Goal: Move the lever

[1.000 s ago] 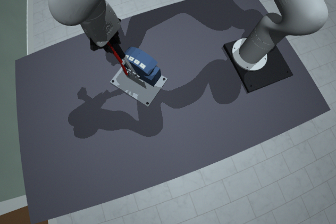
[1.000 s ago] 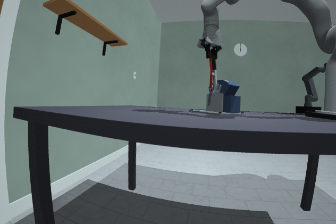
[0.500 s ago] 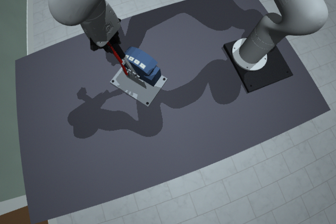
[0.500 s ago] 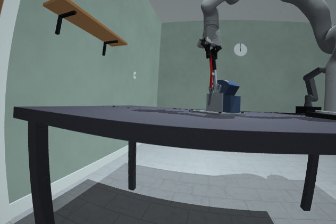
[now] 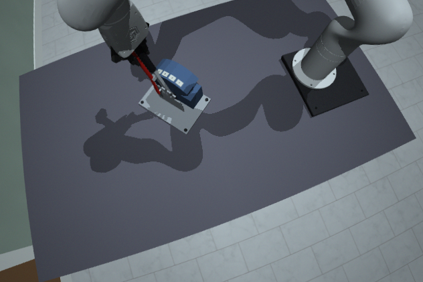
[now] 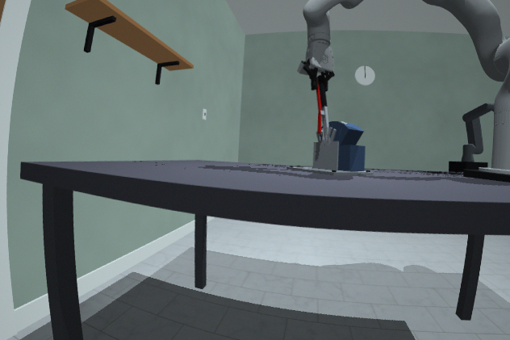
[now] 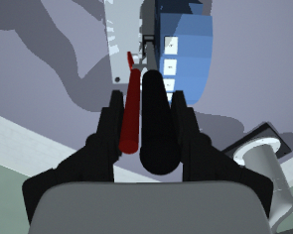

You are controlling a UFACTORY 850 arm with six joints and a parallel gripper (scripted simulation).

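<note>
Right now my hand is 3 cm to the right of the red bar and 11 cm above it.
</note>
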